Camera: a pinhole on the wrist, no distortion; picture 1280 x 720 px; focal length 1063.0 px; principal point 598.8 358.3 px. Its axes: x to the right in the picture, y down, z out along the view. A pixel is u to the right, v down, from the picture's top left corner.
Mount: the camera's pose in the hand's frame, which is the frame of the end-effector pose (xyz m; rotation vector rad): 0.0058 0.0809 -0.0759 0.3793 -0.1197 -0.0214
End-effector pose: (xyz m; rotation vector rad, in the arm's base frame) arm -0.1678 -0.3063 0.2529 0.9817 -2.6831 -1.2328
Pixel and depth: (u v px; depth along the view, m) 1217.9 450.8 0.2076
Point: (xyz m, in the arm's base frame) -0.2944 -0.2630 0.1483
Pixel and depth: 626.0 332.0 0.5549
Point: -0.1766 -0.0556 -0.1276
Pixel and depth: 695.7 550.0 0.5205
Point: -0.2686 -0.0140 -0.0671
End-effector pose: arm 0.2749 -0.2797 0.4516 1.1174 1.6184 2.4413
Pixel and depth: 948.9 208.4 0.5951
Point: 0.3564 0.2450 0.4403
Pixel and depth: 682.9 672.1 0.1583
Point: 0.3489 -0.2395 0.5228
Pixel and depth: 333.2 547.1 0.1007
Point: 0.3322 -0.3035 0.4883
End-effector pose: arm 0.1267 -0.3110 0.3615 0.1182 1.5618 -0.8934
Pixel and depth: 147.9 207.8 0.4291
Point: 0.3305 -0.4683 0.6396
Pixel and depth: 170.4 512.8 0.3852
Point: 0.3962 -0.3994 0.5548
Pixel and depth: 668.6 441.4 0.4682
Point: 0.3981 -0.5640 0.4333
